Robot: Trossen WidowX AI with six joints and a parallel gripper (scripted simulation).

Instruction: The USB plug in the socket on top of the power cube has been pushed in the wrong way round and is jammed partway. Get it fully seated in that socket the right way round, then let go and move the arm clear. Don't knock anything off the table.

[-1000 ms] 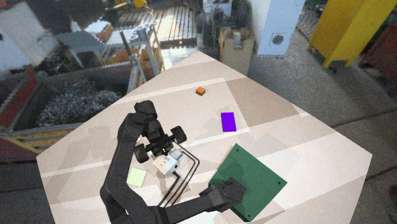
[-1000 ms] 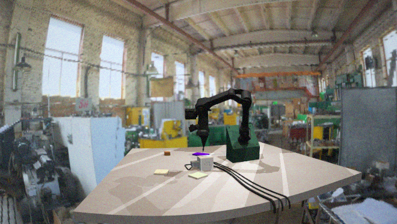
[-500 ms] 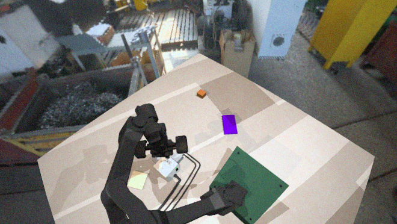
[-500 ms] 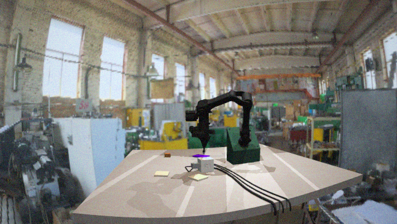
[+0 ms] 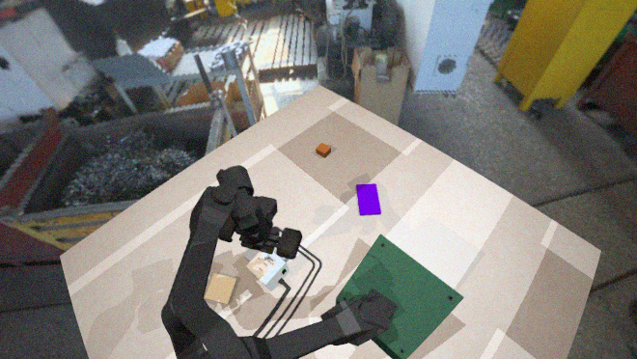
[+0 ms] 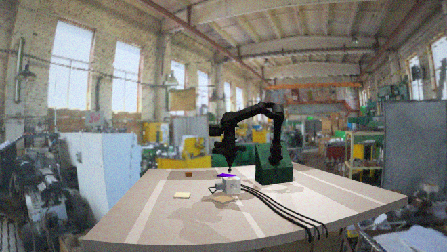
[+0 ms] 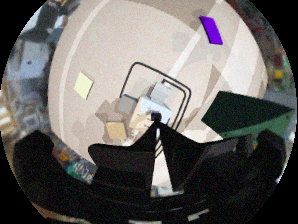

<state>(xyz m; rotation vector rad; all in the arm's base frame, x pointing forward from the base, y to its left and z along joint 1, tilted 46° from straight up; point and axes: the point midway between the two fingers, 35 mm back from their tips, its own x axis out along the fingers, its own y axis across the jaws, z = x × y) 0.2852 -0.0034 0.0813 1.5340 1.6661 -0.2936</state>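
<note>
Right now my gripper tip is 2 cm above the dark USB plug. The rest, counted from my gripper tip: orange block: 43 cm to the right, 18 cm ahead, 12 cm below; then flat purple card: 36 cm to the right, 13 cm below, 8 cm behind.
</note>
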